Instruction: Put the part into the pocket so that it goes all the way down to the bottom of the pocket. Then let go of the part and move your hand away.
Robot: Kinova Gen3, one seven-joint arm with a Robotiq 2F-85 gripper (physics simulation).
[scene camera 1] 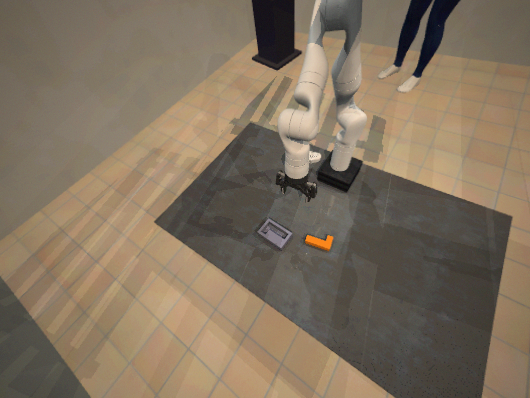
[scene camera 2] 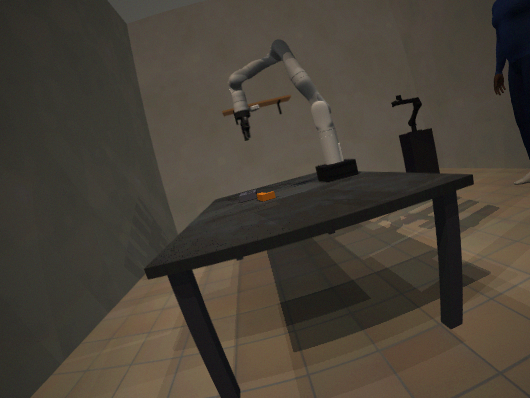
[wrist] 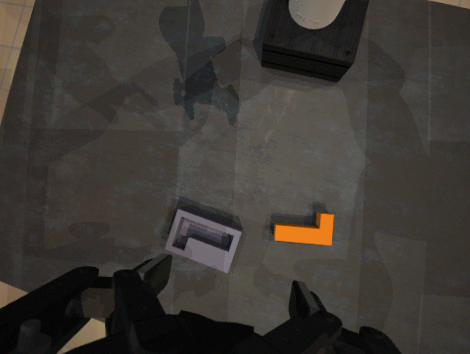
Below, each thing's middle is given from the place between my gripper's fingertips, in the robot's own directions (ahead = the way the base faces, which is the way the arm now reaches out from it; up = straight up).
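The grey pocket block [wrist: 194, 235] is 8 cm ahead of my hand, 6 cm to the right of it and 29 cm below it. And there's the orange L-shaped part [wrist: 321, 234], which is 12 cm to the left of my hand, 3 cm behind it and 29 cm below it.
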